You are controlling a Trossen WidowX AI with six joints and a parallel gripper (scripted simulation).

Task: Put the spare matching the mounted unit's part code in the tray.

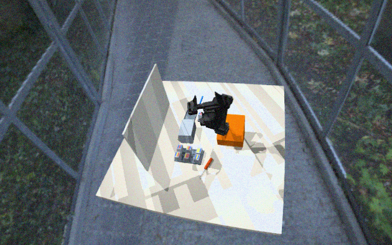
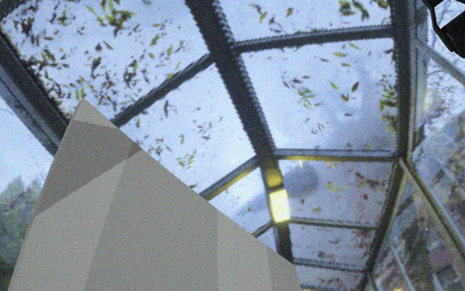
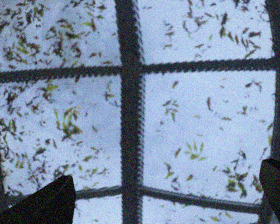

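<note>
My gripper tip is now 57 cm short of the upright panel, 54 cm above it and 31 cm to the left of it. From my gripper tip the other things lie so: spare: 73 cm below, 26 cm ahead, 11 cm to the right; then grey hex key: 77 cm below, 73 cm to the right, 14 cm ahead; then grey mounted unit: 72 cm below, 32 cm to the right, 31 cm ahead.
</note>
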